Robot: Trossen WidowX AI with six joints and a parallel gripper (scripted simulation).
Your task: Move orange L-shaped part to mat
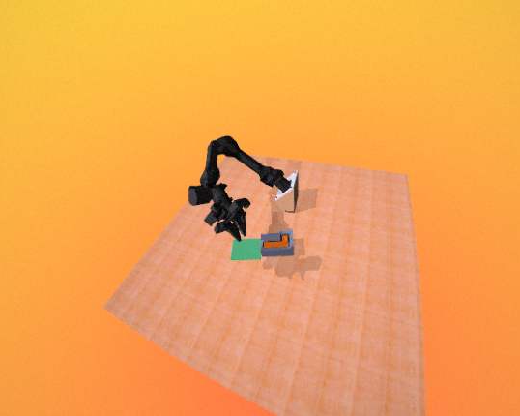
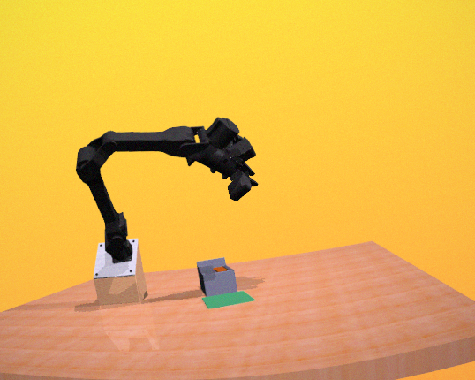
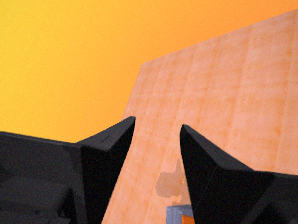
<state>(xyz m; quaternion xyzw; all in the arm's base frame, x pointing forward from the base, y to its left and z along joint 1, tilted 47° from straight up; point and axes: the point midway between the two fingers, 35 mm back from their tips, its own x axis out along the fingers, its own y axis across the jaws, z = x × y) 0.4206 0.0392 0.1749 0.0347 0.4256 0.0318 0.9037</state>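
Now: gripper tip 15 cm past the orange L-shaped part, 8 cm to the right of it and 26 cm above it. The rest, counted from my gripper tip: green mat (13 cm behind, 9 cm to the right, 32 cm below).
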